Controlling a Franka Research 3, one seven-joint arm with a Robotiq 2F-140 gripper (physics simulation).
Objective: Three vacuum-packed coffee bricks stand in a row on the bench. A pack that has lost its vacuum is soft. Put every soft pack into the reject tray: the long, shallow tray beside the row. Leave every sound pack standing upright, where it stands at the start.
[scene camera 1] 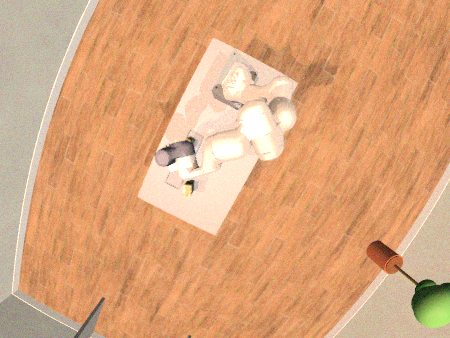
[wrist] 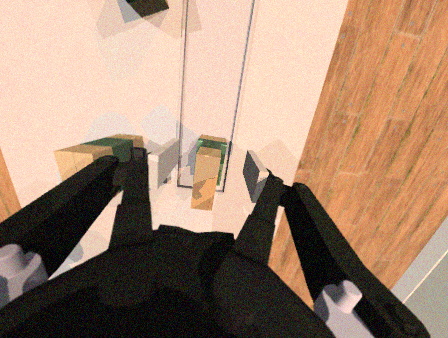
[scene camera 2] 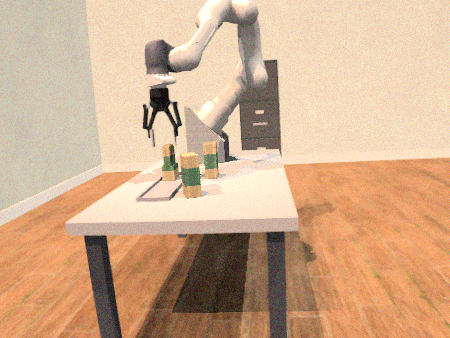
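The long, shallow reject tray (scene camera 1: 173, 182) (scene camera 2: 156, 193) (wrist: 215, 65) lies beside the packs. One tan-and-green coffee pack (scene camera 2: 170, 162) (wrist: 204, 175) stands upright at the tray's far end, inside its outline in the wrist view; its upper part looks narrower than its lower part. My gripper (scene camera 2: 165, 138) (wrist: 212, 156) is open and empty above this pack; the arm hides it in scene camera 1. A second pack (scene camera 2: 211, 160) (wrist: 90, 155) stands upright to the right of it. A third pack (scene camera 1: 188, 189) (scene camera 2: 191, 175) stands upright nearest scene camera 2, beside the tray.
The white bench (scene camera 1: 215, 210) (scene camera 2: 240, 205) carries the arm's grey base (scene camera 2: 197, 137). The bench edge runs close along the tray's outer side, with wooden floor (wrist: 370, 100) beyond. A dark drawer cabinet (scene camera 2: 267, 115) stands behind the bench.
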